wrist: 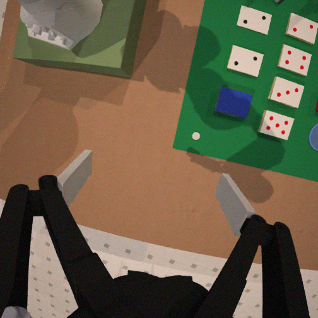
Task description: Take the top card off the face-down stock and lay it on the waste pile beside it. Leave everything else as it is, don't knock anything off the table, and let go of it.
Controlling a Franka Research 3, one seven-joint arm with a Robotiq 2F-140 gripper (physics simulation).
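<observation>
The face-down stock [233, 102] is a small blue-topped stack on the green mat [192, 117], right of the wrist view's centre. White face-up cards lie near it: one with two black dots [245, 61] just above it in the view, and one with five red dots [276, 125] to its lower right. Which one is the waste pile, I cannot tell. My gripper [156, 172] is wide open with nothing between its fingers. It hangs above the brown table, off the mat's near left corner, to the lower left of the stock.
More face-up cards [286, 92] [294, 60] [301, 28] [254, 20] lie on the mat. A small white disc [196, 136] lies near its corner. A blue round object [315, 137] shows at the right edge. A green block [107, 52] bearing a grey-white object [65, 22] stands upper left.
</observation>
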